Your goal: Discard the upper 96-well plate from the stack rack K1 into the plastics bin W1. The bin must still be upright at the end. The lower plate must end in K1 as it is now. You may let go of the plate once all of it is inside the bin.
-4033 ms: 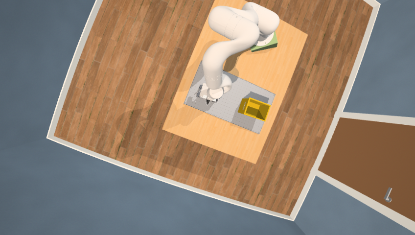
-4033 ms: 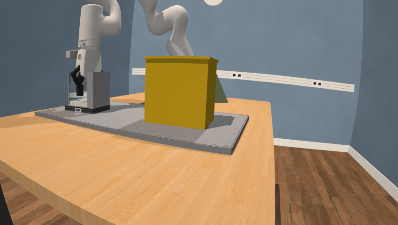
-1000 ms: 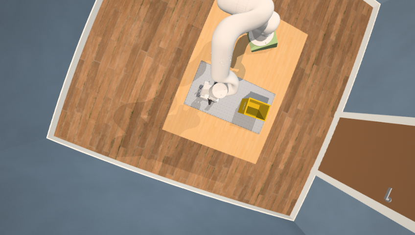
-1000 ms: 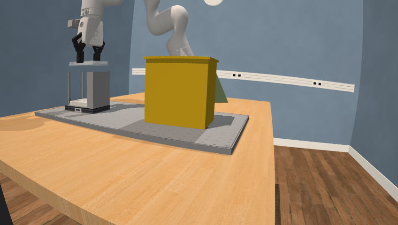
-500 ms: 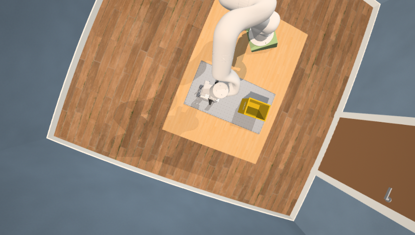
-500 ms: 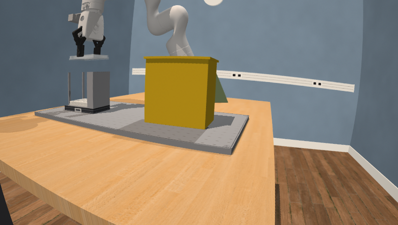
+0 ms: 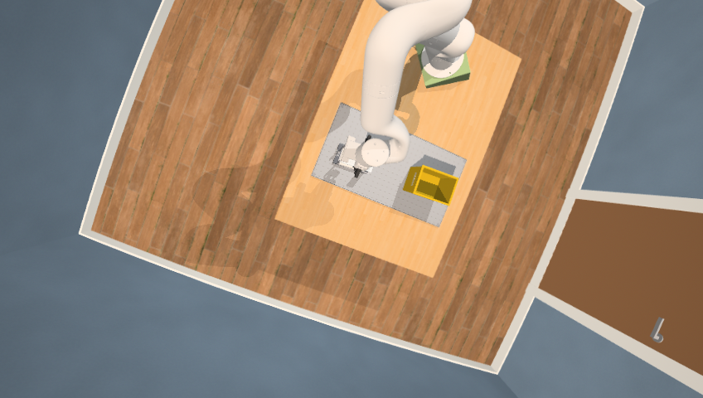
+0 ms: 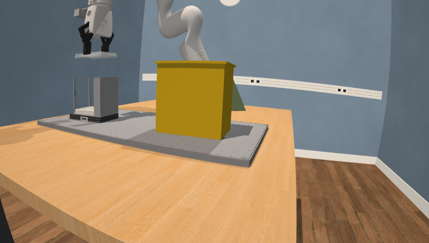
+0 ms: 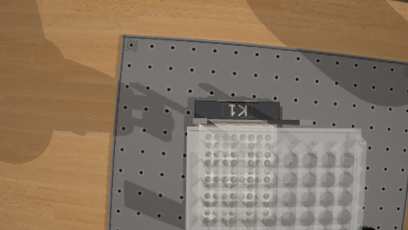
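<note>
Right now the yellow plastics bin W1 is 360 mm to the left of my hand, 140 mm below it and 20 mm ahead of it. From my hand the other things lie so: clear 96-well plate: 10 mm below; grey wall: 150 mm below, 70 mm to the left.
</note>
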